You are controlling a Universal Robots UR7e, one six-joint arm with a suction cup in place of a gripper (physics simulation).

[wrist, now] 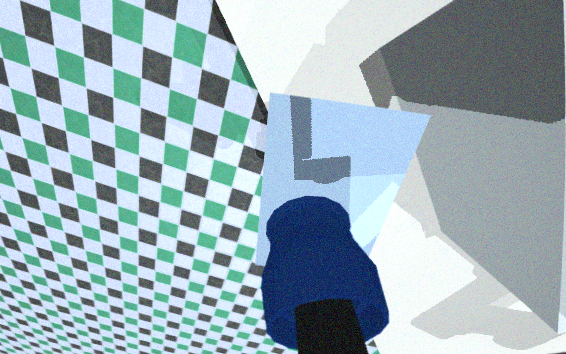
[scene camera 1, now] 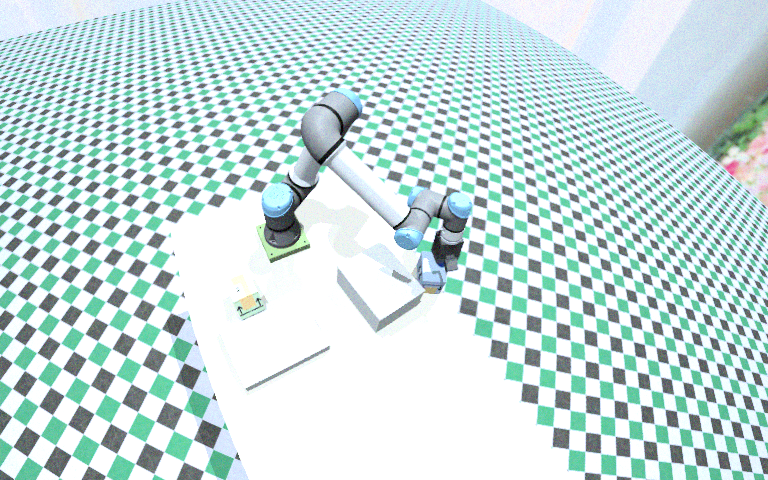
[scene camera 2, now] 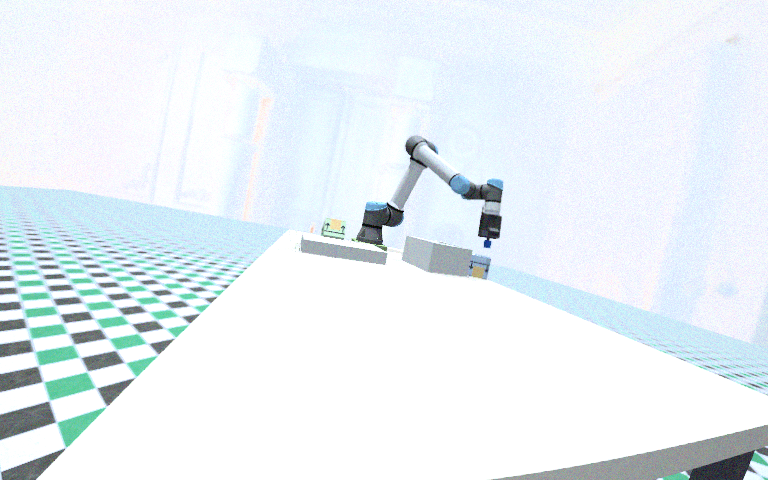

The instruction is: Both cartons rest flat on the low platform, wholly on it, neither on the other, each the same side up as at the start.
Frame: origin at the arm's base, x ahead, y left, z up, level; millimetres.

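Seen in the pictures: end effector, tool point: (wrist: pixel 308 231) (scene camera 1: pixel 441 263) (scene camera 2: pixel 486 247); arm's base, origin of the base link: (scene camera 1: pixel 282 233) (scene camera 2: pixel 369 241).
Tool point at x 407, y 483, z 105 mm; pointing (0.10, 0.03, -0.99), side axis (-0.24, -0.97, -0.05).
Observation:
Pixels of each thing's top centre, then the offset from my tool point to it.
- blue carton, middle of its top: (wrist: pixel 324 205) (scene camera 1: pixel 433 266) (scene camera 2: pixel 480 255) dx -19, dy -10, dz -43 mm
- pale green carton, middle of its top: (scene camera 1: pixel 240 286) (scene camera 2: pixel 335 218) dx -168, dy -694, dz -7 mm
- low platform, middle of its top: (scene camera 1: pixel 271 336) (scene camera 2: pixel 342 242) dx +7, dy -647, dz -91 mm
- tall grey-white block, middle of its top: (scene camera 1: pixel 381 278) (scene camera 2: pixel 437 242) dx -36, dy -226, dz -19 mm
A blue carton (scene camera 1: pixel 430 276) (scene camera 2: pixel 479 266) (wrist: pixel 370 135) with an orange patch stands upright at the table's right edge, close beside a tall block. My suction gripper (scene camera 1: pixel 441 264) (scene camera 2: pixel 487 243) (wrist: pixel 307 215) points down over it; in the second scene view a small gap shows between the cup and the carton's top. The suction is shut with no carton on the cup. The pale green carton (scene camera 1: pixel 249 302) (scene camera 2: pixel 334 228) has an orange patch and up arrows and stands on the table beside the low platform (scene camera 1: pixel 277 345) (scene camera 2: pixel 343 252). Neither carton is on the platform.
The tall grey-white block (scene camera 1: pixel 379 291) (scene camera 2: pixel 436 258) (wrist: pixel 500 180) stands between the blue carton and the low platform. The arm's base sits on a green plate (scene camera 1: pixel 273 251) behind the platform. The table edge runs close past the blue carton.

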